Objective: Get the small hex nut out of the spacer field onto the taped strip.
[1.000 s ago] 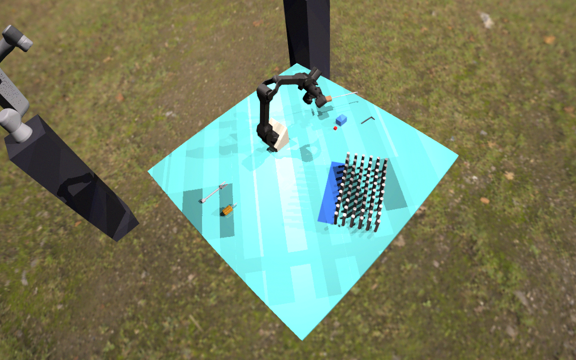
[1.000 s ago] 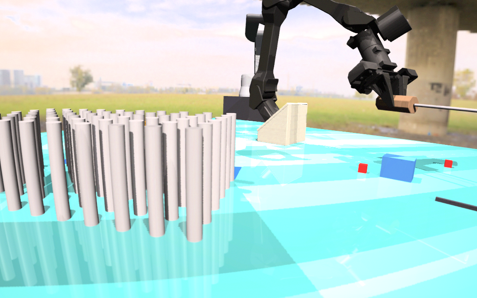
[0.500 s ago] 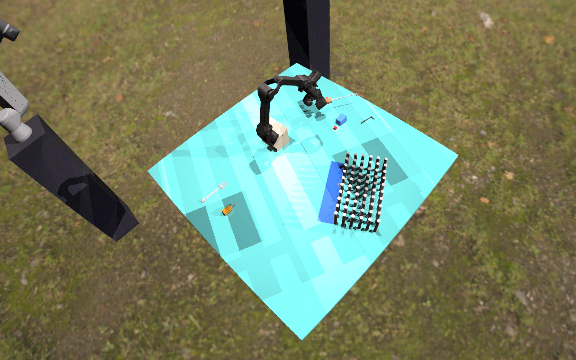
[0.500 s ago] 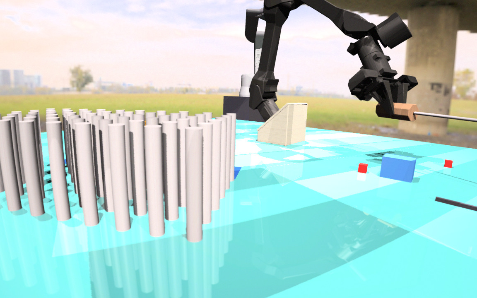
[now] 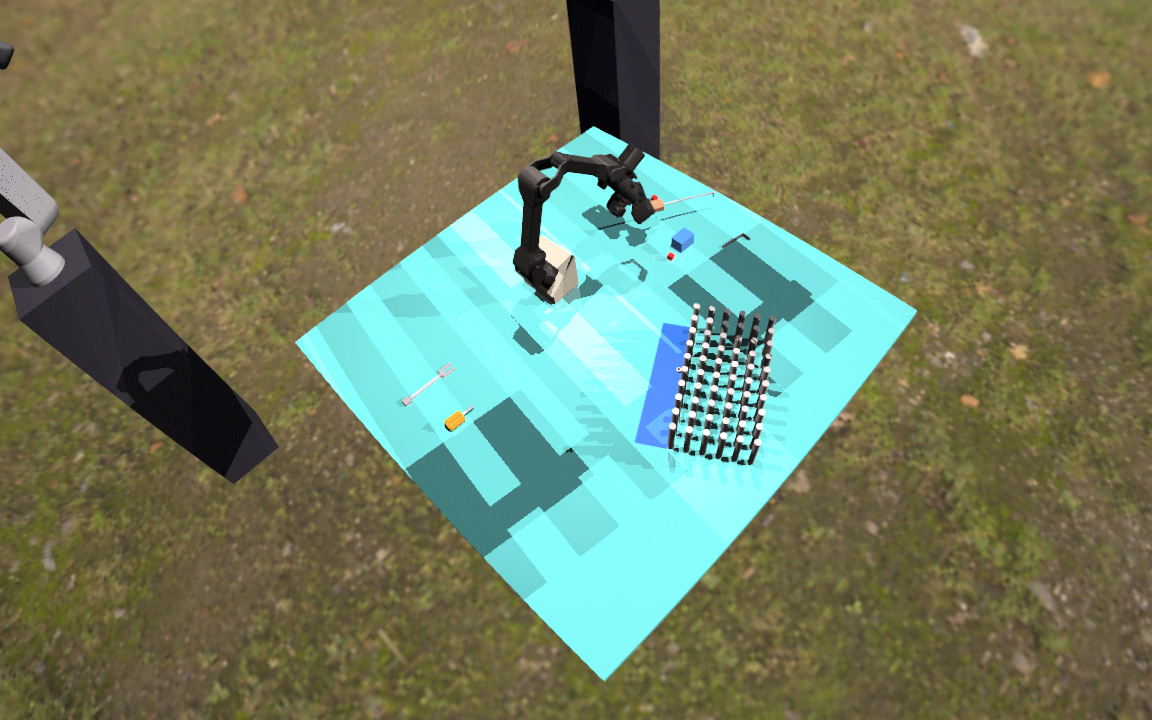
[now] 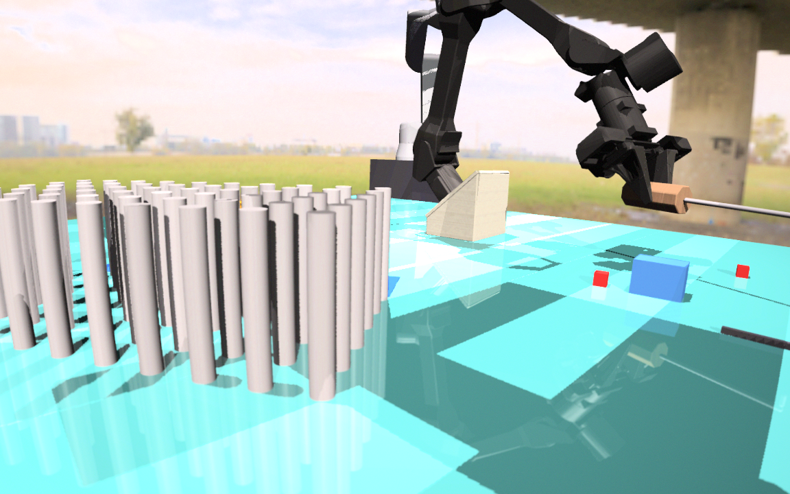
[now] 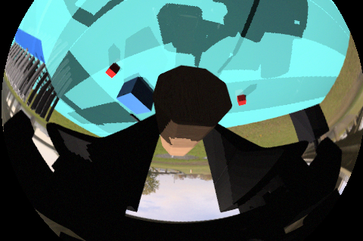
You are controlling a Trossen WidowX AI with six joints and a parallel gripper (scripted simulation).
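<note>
Right now my gripper tip is 9 cm to the right of the wooden-handled hook tool and 5 cm short of it. The rest, counted from my gripper tip: dark hex key: 22 cm ahead, 17 cm to the left, 9 cm below; blue cube: 11 cm ahead, 8 cm below, 3 cm to the left; tiny grey hex nut: 39 cm ahead, 32 cm to the right, 9 cm below.
</note>
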